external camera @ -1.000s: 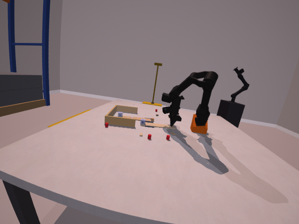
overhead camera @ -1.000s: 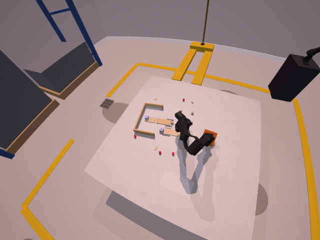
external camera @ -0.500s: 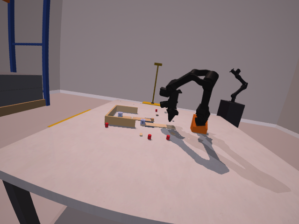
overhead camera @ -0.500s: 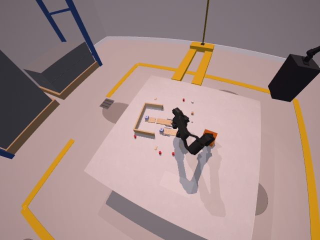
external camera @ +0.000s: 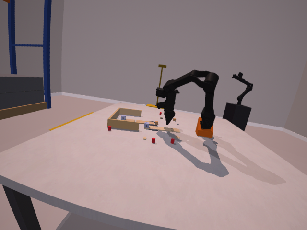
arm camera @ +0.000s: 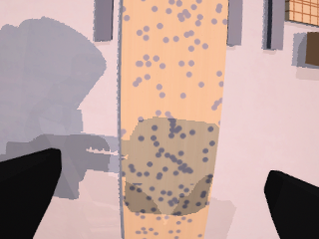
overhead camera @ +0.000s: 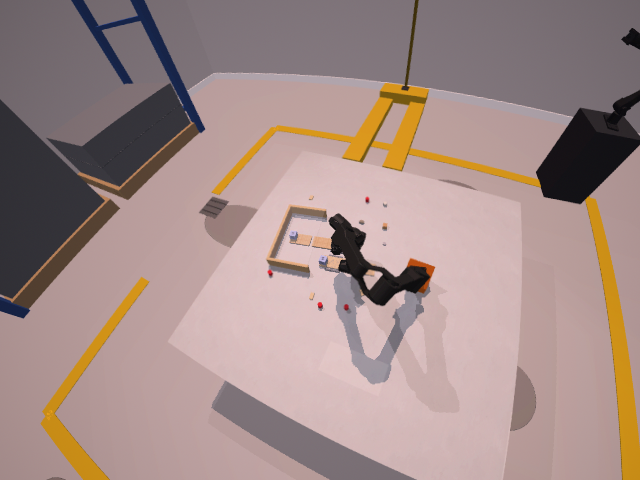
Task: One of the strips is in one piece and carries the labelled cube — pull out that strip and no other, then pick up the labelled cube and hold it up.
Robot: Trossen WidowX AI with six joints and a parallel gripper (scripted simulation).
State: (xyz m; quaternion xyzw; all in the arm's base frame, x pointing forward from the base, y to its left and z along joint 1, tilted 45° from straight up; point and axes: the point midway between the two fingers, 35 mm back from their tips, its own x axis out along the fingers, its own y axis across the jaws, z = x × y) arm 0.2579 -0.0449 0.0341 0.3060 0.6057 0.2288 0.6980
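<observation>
The speckled strip lies 5 cm below my gripper tip and 2 cm ahead of it.
</observation>
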